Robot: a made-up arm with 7 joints. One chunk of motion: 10 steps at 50 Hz.
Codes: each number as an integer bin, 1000 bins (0 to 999) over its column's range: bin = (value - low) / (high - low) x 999, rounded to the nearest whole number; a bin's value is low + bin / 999 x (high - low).
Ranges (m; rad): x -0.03..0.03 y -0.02..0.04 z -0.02..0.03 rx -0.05..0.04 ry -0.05..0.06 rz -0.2..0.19
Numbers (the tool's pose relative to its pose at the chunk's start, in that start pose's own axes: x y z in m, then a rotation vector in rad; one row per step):
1: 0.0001 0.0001 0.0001 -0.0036 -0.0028 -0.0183
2: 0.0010 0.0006 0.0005 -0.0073 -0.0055 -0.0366
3: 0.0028 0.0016 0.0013 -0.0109 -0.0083 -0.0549
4: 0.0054 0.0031 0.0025 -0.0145 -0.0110 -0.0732
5: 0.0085 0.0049 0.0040 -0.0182 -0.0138 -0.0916
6: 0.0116 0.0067 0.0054 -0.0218 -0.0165 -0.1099
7: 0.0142 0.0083 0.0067 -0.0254 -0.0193 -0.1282
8: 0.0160 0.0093 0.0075 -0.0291 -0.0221 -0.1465
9: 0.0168 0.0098 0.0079 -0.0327 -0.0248 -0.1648
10: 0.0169 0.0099 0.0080 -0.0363 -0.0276 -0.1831
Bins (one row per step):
1: 501 335 402 515 429 465
2: 516 343 410 474 404 419
3: 546 360 426 434 379 372
4: 589 385 450 394 354 325
5: 641 415 480 353 329 278
6: 693 445 507 313 304 231
7: 736 471 533 273 279 184
8: 766 488 549 232 253 137
9: 779 496 557 192 229 90
10: 781 498 559 152 203 43

